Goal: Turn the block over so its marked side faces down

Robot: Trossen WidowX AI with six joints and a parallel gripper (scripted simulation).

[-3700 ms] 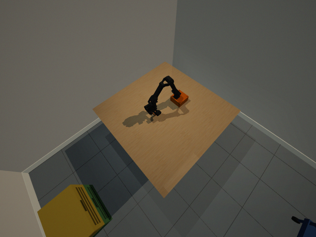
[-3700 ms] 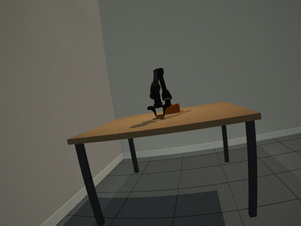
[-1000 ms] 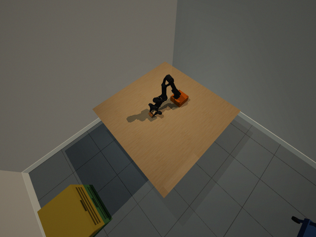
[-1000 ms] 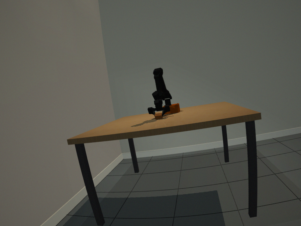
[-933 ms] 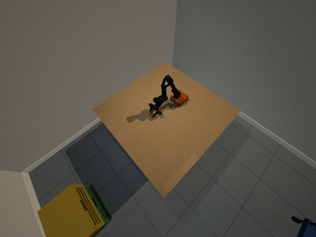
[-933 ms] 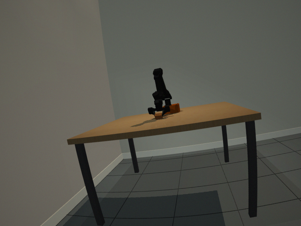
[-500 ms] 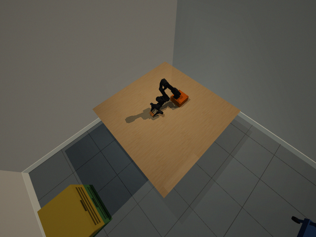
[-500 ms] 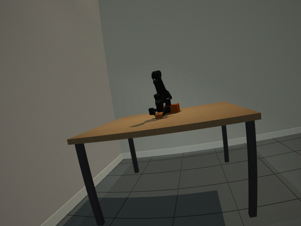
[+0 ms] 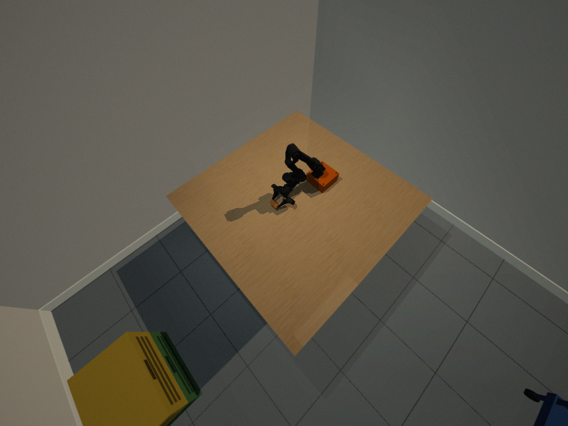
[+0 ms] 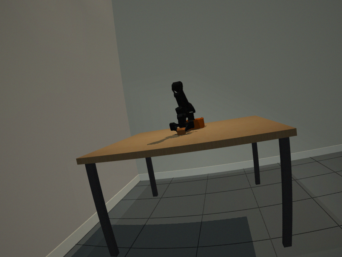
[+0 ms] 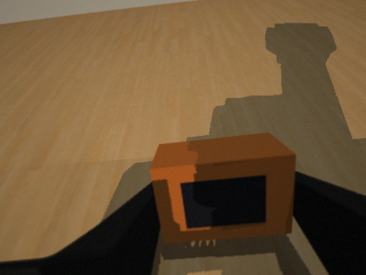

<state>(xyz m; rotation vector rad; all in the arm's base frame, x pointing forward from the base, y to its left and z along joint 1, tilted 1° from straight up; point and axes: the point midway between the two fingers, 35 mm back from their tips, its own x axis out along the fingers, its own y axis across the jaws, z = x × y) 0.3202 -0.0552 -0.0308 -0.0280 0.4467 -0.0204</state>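
My gripper tip is 10 mm past the block.
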